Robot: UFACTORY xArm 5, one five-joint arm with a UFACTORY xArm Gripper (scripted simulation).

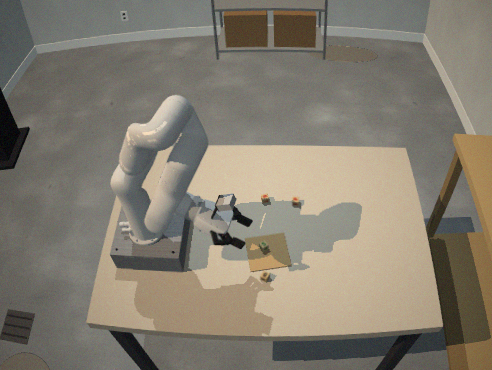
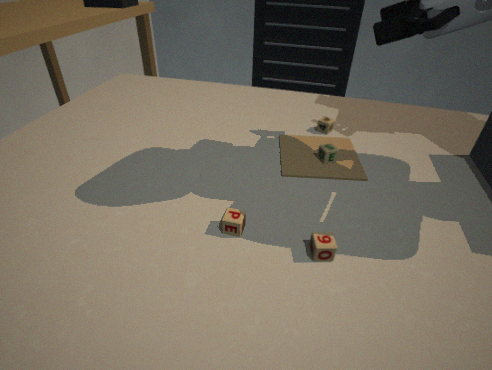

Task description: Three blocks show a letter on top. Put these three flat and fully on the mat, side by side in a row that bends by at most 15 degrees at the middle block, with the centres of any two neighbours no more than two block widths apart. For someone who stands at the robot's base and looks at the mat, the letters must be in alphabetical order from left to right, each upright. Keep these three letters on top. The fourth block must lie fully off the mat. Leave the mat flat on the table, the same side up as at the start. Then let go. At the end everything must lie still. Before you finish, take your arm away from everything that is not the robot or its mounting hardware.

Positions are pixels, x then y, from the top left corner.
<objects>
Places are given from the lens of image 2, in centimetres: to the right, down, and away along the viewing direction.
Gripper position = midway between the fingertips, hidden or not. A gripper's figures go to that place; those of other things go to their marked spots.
my gripper [image 2: 378, 26]: 21, -25, 47
tan mat [image 2: 298, 154]: 9, -6, 55
red-marked block [image 2: 322, 245]: 9, 7, 35
The marked spots on the red-marked block and the tan mat are 24 cm apart.
</objects>
